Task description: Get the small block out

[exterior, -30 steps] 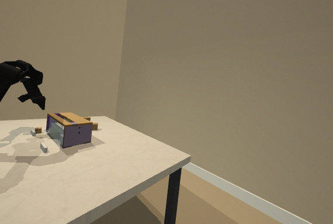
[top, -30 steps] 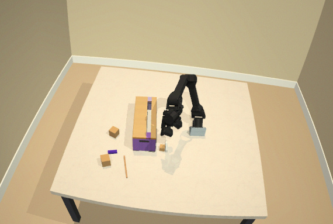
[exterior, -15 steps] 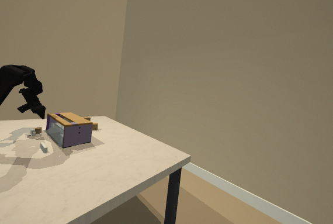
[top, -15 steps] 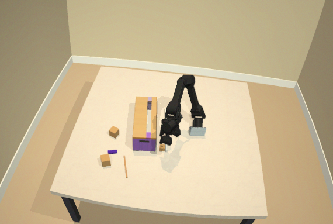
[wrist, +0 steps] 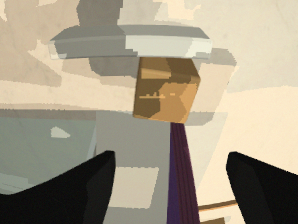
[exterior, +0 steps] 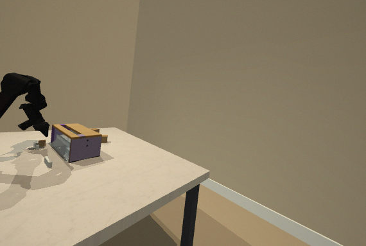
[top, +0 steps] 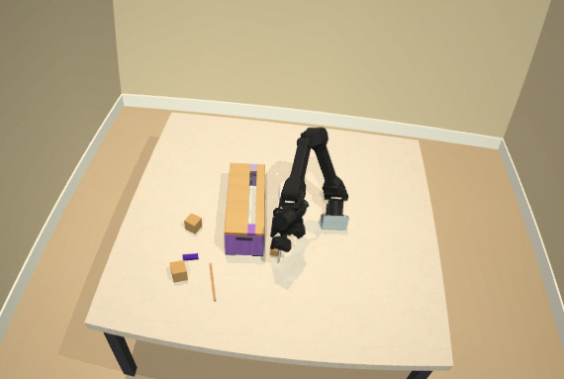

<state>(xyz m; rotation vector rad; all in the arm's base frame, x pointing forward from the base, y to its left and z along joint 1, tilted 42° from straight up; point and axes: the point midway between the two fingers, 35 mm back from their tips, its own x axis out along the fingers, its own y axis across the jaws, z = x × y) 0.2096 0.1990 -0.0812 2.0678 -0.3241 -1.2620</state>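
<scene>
Right now the small tan block is 50 mm below my gripper tip, 10 mm to the right of it and 10 mm behind it. Round my gripper tip: thin stick (190 mm ahead, 180 mm to the left, 60 mm below); then box (160 mm to the right, 90 mm ahead).
</scene>
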